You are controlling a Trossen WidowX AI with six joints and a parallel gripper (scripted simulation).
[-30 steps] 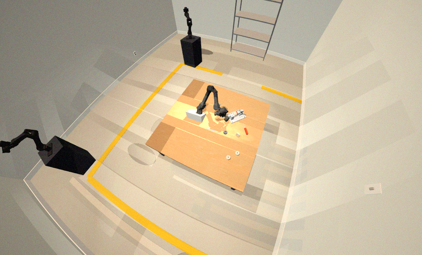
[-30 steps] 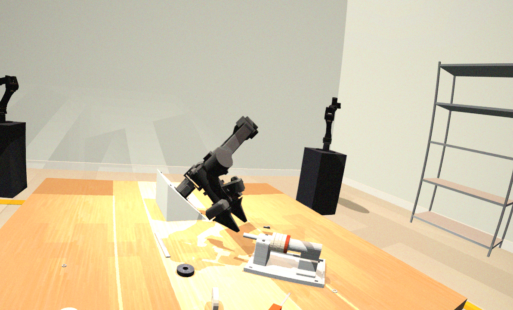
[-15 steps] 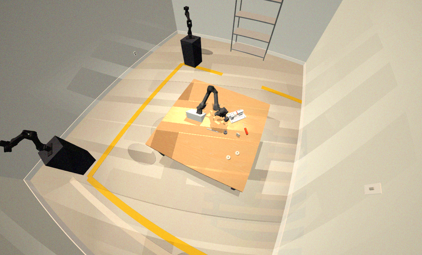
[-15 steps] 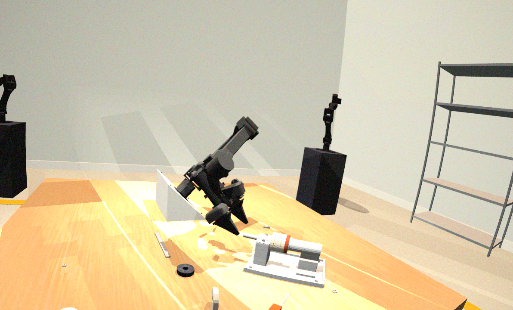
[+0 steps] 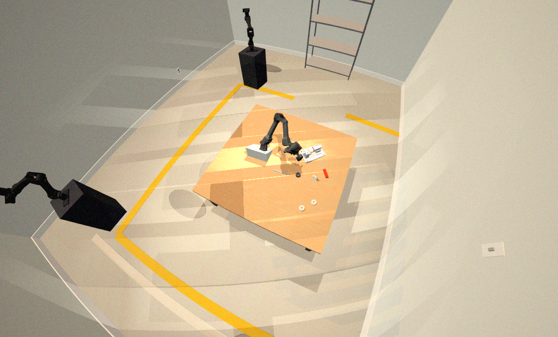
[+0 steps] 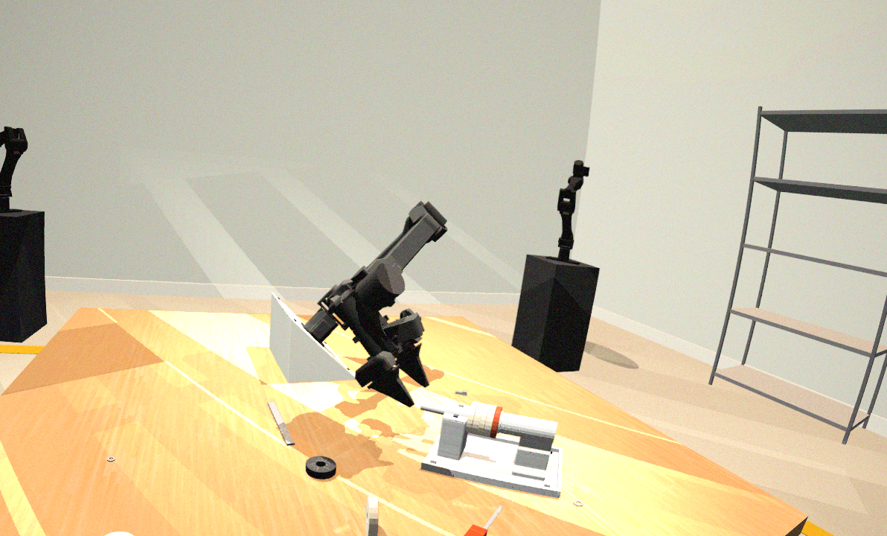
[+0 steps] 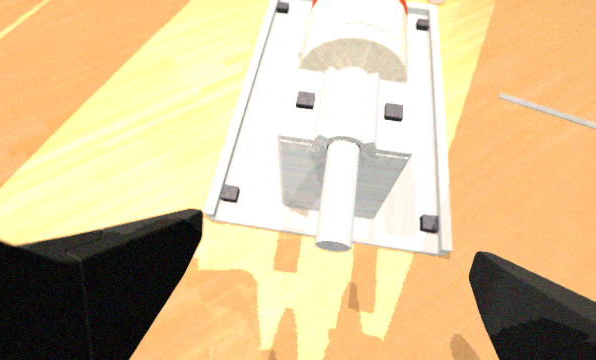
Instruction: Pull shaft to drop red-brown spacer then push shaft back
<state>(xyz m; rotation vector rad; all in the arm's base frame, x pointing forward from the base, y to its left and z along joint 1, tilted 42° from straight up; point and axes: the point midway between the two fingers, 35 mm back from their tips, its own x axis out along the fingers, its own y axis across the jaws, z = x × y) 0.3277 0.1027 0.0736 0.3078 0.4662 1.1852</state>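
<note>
My gripper tip is 7 cm to the right of the grey shaft, 5 cm short of it and 2 cm above it. From my gripper tip the other things lie so: thin metal strip 23 cm to the right, 10 cm below, 9 cm behind; then red-brown spacer 11 cm to the left, 8 cm ahead, 2 cm below; then black ring 18 cm to the right, 9 cm below, 7 cm ahead.
</note>
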